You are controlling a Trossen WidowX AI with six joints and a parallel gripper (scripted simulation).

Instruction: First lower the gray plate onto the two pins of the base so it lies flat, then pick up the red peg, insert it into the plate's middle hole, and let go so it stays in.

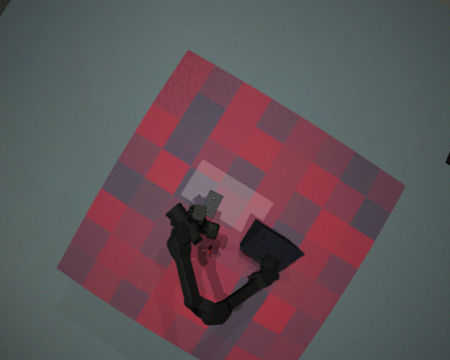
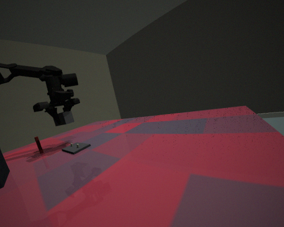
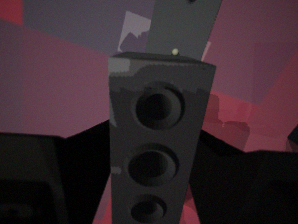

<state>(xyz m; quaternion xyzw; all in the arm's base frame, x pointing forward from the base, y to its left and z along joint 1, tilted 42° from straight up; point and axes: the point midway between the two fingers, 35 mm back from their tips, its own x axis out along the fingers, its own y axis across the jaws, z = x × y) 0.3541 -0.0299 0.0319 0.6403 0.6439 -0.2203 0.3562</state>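
My gripper tip is now 10 mm past the dark base, 80 mm to the left of it and 100 mm above it. The rest, counted from my gripper tip: gray plate: 30 mm above; red peg: 110 mm behind, 100 mm to the left, 70 mm below.
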